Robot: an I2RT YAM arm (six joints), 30 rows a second.
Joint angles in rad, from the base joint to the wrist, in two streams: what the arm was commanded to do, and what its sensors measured. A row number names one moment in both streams.
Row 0, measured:
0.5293 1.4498 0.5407 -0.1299 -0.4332 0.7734
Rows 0 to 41, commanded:
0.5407 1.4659 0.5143 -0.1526 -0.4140 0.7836
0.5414 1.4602 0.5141 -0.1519 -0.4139 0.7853
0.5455 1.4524 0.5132 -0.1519 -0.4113 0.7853
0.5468 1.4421 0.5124 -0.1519 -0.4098 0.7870
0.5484 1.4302 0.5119 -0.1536 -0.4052 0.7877
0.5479 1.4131 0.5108 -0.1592 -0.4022 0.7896
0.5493 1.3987 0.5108 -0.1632 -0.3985 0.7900
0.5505 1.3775 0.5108 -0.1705 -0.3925 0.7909
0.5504 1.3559 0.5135 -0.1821 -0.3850 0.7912
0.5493 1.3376 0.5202 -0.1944 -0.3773 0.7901
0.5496 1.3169 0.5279 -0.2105 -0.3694 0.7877
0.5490 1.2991 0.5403 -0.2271 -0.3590 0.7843
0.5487 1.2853 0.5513 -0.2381 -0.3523 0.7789
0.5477 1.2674 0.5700 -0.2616 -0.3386 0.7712
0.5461 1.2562 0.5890 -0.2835 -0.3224 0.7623
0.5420 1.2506 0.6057 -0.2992 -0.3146 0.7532
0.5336 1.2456 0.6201 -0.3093 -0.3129 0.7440
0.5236 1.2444 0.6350 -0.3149 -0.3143 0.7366
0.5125 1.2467 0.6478 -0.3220 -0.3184 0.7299
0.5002 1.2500 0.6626 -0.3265 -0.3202 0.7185
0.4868 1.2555 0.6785 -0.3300 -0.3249 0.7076
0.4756 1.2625 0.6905 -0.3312 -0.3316 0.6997
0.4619 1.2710 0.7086 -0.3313 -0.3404 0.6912
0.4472 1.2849 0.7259 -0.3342 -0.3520 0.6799
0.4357 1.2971 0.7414 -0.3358 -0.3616 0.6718
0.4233 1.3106 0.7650 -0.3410 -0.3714 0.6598
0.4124 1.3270 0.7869 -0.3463 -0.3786 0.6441
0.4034 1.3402 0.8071 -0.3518 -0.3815 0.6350
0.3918 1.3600 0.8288 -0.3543 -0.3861 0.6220
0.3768 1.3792 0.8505 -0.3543 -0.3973 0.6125
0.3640 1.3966 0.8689 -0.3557 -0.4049 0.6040
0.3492 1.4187 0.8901 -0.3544 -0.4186 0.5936
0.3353 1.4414 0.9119 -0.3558 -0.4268 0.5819
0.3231 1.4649 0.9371 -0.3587 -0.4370 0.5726
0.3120 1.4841 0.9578 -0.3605 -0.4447 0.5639
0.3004 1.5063 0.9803 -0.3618 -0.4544 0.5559
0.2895 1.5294 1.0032 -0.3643 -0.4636 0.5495
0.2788 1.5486 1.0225 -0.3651 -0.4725 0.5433
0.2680 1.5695 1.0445 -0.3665 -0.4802 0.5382
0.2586 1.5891 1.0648 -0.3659 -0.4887 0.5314
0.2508 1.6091 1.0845 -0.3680 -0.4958 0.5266
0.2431 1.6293 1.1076 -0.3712 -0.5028 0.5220
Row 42, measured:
0.2588 1.5917 1.0527 -0.3504 -0.4614 0.5640
